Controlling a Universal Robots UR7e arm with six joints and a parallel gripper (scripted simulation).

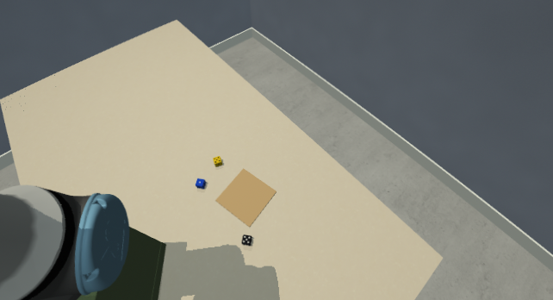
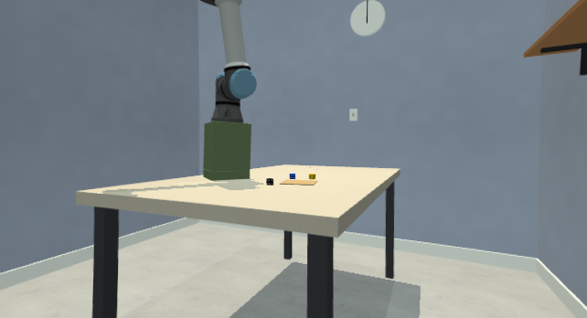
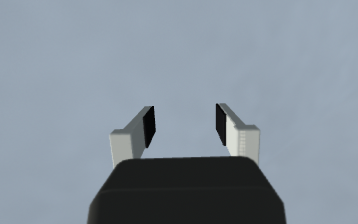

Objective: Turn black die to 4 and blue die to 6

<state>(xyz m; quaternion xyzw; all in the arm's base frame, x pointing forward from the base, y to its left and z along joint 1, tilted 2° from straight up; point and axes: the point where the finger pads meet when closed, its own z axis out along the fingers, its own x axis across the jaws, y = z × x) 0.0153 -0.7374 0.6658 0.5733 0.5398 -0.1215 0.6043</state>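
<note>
The black die lies 930 mm below my hand, 620 mm to the left of it and 300 mm ahead of it. Also, from my hand: tan mat 940 mm below, 740 mm to the left, 370 mm ahead; blue die 930 mm below, 850 mm to the left, 260 mm ahead; yellow die 930 mm below, 900 mm to the left, 350 mm ahead.
</note>
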